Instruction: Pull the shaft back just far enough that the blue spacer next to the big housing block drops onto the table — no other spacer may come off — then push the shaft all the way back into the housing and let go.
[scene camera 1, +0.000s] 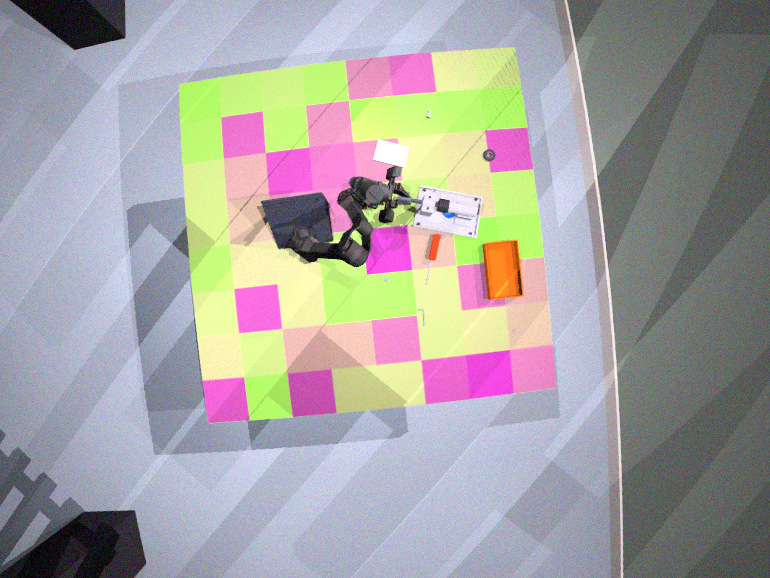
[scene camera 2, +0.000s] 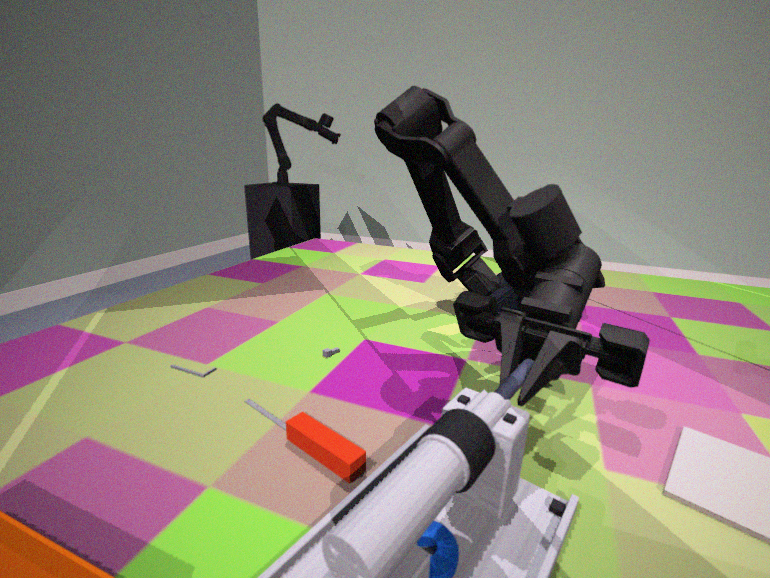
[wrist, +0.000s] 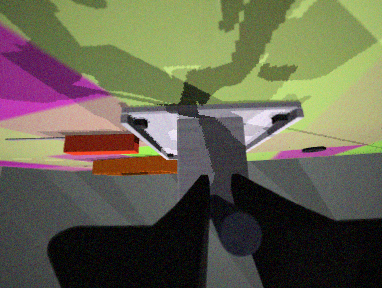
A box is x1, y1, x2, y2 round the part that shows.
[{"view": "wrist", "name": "my gripper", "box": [47, 174, 381, 287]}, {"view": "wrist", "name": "grey-blue shaft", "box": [210, 195, 261, 256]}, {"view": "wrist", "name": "orange-handled screwdriver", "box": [5, 134, 138, 154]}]
